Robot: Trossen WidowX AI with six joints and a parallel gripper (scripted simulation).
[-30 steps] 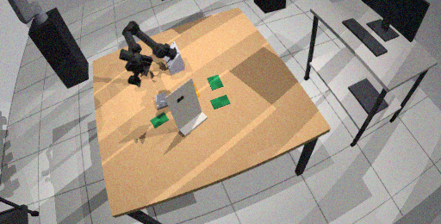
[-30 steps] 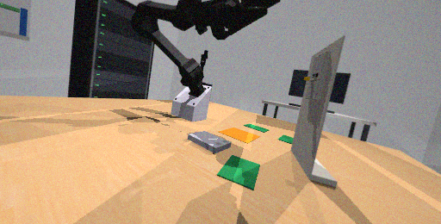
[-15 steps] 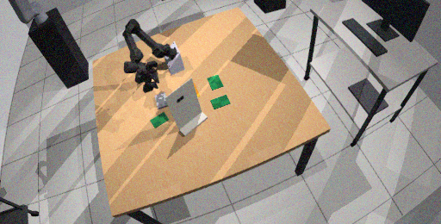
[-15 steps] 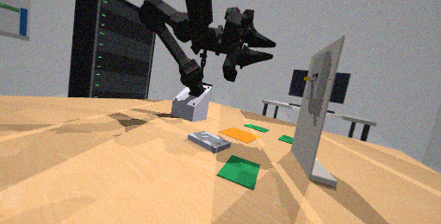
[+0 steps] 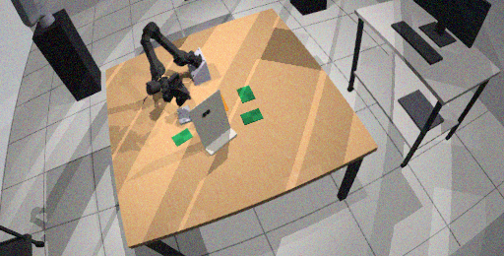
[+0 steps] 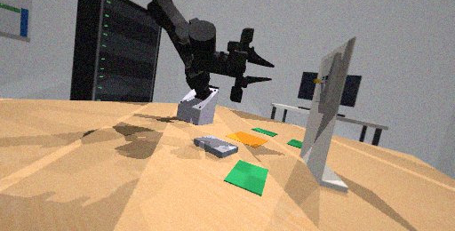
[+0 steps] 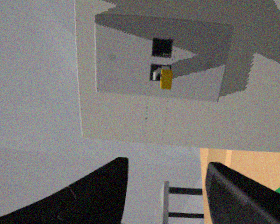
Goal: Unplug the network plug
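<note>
Right now my gripper tip is 110 mm short of the network plug and 50 mm to the right of it. Also, from my gripper tip: flat grey block (220 mm below, 90 mm behind, 70 mm to the right); then grey upright panel (130 mm ahead, 90 mm below, 50 mm to the left); then orange marked square (230 mm below, 100 mm to the left, 80 mm behind).
</note>
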